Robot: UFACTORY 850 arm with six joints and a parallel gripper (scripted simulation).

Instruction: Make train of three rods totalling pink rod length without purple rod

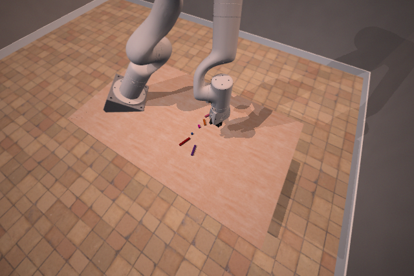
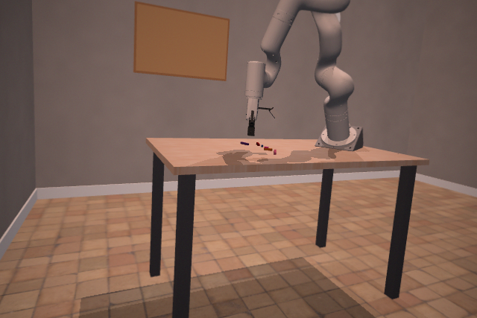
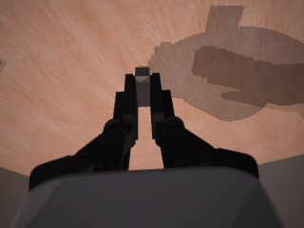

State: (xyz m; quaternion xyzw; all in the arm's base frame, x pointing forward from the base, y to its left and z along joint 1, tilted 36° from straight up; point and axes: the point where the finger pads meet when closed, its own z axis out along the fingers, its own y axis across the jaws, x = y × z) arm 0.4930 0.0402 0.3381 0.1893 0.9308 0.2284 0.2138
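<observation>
The magenta rod is 100 mm behind my hand, 80 mm below it and 50 mm to the right of it. Round my hand: pink rod 100 mm behind, 80 mm below, 70 mm to the left; then grey rod 20 mm below; then orange rod 90 mm behind, 80 mm below, 10 mm to the right.
</observation>
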